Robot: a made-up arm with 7 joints.
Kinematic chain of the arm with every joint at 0, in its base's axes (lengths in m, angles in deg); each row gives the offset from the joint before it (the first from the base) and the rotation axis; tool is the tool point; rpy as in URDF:
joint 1: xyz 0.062 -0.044 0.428 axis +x
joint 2: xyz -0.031 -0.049 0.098 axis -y
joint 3: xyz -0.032 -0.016 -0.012 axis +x
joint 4: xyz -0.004 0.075 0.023 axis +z
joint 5: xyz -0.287 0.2 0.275 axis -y
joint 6: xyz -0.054 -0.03 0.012 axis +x
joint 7: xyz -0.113 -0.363 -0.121 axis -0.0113 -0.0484 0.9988
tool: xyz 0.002 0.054 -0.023 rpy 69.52 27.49 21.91
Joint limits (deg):
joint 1: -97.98..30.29
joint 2: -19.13..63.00
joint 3: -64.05..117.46
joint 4: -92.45..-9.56
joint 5: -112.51..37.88
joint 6: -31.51..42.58
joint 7: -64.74..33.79
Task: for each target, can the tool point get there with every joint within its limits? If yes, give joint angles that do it. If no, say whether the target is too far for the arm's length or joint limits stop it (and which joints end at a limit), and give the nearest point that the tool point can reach.
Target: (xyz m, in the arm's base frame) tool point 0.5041 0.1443 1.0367
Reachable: no: joint limits stop it (at a limit: joint 2, joint 4, joint 6) | nearest point 0.2790 0.1696 1.1186 | short by 0.241 m
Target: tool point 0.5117 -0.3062 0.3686
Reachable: no: joint limits stop it (at a limit: joint 1, joint 2, joint 3, joint 6, joint 7) | nearest point 0.4416 -0.2727 0.3065 | short by 0.099 m
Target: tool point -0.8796 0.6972 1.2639
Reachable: no: too far | nearest point -0.5281 0.4421 0.9763 | short by 0.521 m
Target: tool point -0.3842 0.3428 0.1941
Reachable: yes | joints -17.02 50.28 -14.79 -55.78 -60.89 10.93 -39.87
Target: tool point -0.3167 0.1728 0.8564
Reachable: yes | joints 10.00 -7.65 -49.83 -25.37 -100.30 -16.58 -44.24
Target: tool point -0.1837 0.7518 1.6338
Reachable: no: too far | nearest point -0.1016 0.4735 1.2120 | short by 0.512 m
